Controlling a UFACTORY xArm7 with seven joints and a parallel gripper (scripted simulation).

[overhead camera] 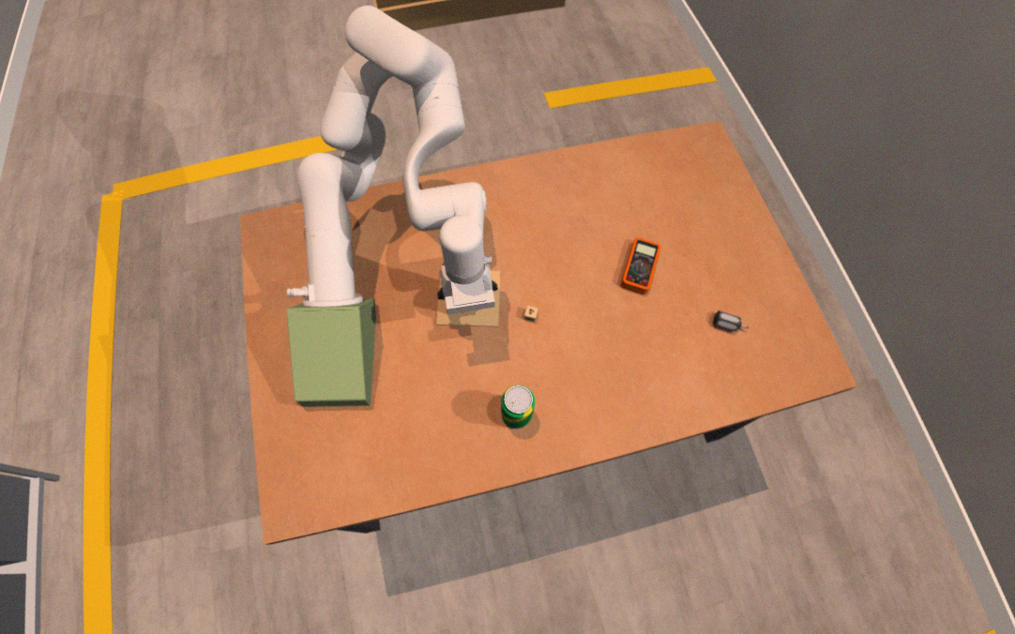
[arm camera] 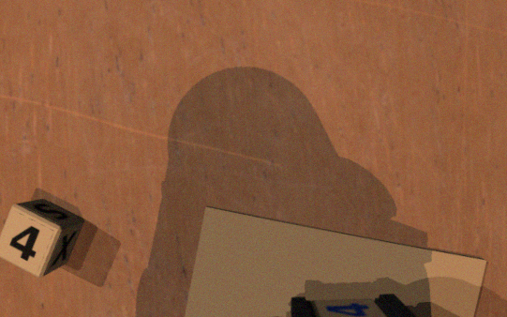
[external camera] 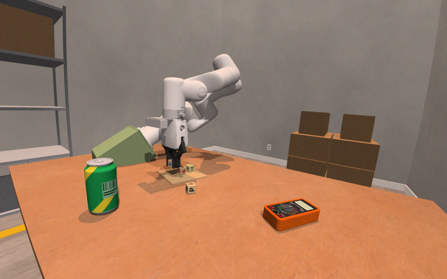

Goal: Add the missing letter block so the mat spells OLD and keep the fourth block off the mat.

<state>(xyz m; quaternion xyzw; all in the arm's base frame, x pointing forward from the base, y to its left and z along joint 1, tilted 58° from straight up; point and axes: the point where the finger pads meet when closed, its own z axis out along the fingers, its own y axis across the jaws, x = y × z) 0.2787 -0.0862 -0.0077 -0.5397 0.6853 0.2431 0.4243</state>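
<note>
My hand is 60 mm above the tan mat and 40 mm to the right of it. The rest, counted from my hand: can 250 mm to the right, 40 mm ahead; then block marked p 130 mm ahead, 50 mm below, 40 mm to the right; then small dark object 570 mm ahead, 180 mm to the right, 40 mm below.
</note>
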